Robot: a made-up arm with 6 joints.
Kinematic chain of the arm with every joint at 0, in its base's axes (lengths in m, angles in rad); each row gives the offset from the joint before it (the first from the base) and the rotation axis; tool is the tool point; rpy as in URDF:
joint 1: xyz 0 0 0.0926 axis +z
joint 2: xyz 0 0 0 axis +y
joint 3: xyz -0.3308 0 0.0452 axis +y
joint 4: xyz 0.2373 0 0.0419 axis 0.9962 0 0.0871
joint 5: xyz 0 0 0 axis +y
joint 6: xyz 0.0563 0 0.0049 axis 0.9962 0 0.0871
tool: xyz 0 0 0 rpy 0 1.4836 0
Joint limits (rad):
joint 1: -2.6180..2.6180
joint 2: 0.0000..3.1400
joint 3: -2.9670..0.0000
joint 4: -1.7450..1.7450
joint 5: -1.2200..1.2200
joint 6: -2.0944..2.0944
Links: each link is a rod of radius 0.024 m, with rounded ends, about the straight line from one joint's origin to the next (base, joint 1, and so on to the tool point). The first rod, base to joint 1, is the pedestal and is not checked.
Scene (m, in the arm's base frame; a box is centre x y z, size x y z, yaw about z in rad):
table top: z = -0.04
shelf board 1: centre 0.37 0 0.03 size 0.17 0.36 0.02 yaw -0.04
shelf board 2: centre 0.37 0 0.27 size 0.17 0.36 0.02 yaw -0.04
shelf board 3: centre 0.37 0 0.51 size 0.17 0.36 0.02 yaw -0.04
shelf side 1: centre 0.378 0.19 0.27 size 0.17 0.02 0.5 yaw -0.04
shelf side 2: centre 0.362 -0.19 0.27 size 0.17 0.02 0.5 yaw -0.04
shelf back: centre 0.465 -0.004 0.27 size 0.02 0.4 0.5 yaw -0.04
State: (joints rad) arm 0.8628 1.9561 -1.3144 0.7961 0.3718 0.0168
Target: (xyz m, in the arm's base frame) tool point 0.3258 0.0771 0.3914
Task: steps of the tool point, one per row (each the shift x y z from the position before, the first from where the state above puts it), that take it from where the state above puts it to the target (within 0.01 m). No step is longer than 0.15 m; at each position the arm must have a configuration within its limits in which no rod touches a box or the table.
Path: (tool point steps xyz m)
1: -0.0151 -0.0763 0.1020
2: -0.0502 -0.0799 0.0782
3: -0.0804 -0.0697 0.0483
4: -0.1008 -0.0485 0.0147
5: 0.0616 0.0130 -0.0213
6: 0.0541 0.0098 -0.0294
7: 0.0457 0.0072 -0.0348
8: 0.0739 0.0027 0.0074
9: 0.0760 -0.0087 -0.0074

